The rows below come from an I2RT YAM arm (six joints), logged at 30 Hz.
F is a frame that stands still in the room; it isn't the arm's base.
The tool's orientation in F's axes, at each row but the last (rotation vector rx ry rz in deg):
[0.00, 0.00, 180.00]
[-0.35, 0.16, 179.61]
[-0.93, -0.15, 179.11]
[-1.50, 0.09, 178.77]
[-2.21, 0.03, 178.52]
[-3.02, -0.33, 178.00]
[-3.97, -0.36, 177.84]
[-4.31, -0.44, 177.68]
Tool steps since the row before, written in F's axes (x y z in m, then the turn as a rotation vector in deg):
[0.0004, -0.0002, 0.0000, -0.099, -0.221, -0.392]
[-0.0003, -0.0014, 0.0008, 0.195, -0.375, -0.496]
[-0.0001, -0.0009, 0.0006, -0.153, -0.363, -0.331]
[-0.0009, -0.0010, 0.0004, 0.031, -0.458, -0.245]
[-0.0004, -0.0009, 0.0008, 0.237, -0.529, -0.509]
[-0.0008, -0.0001, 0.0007, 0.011, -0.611, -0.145]
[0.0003, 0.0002, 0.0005, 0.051, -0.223, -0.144]
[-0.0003, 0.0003, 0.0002, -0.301, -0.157, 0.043]
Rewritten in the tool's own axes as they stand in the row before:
[-0.0004, 0.0002, 0.0000, 0.099, 0.221, -0.392]
[0.0003, 0.0014, 0.0008, -0.196, 0.373, -0.497]
[0.0001, 0.0009, 0.0006, 0.151, 0.366, -0.329]
[0.0009, 0.0010, 0.0004, -0.037, 0.457, -0.246]
[0.0004, 0.0009, 0.0008, -0.238, 0.523, -0.515]
[0.0008, 0.0001, 0.0007, -0.027, 0.611, -0.143]
[-0.0003, -0.0002, 0.0005, -0.053, 0.222, -0.145]
[0.0003, -0.0003, 0.0002, 0.292, 0.168, 0.058]

